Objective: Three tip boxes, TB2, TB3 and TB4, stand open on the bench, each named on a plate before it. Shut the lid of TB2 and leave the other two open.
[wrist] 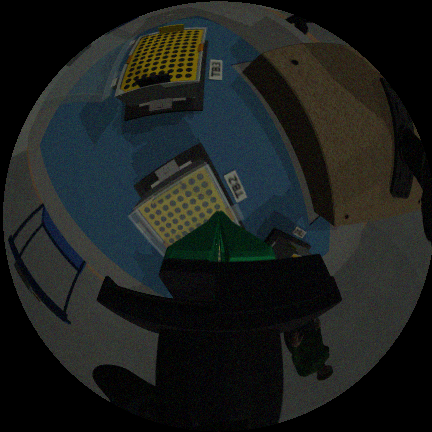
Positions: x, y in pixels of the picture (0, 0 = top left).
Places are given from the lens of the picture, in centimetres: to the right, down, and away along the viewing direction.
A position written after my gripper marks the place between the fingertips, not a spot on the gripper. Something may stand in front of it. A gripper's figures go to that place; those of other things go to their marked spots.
my gripper (218, 216): 0, 0, 13
clear lid (188, 201): -2, -1, 12
blue mat (93, 157): -18, -9, 13
The marked spots on the clear lid and the blue mat are 18 cm apart.
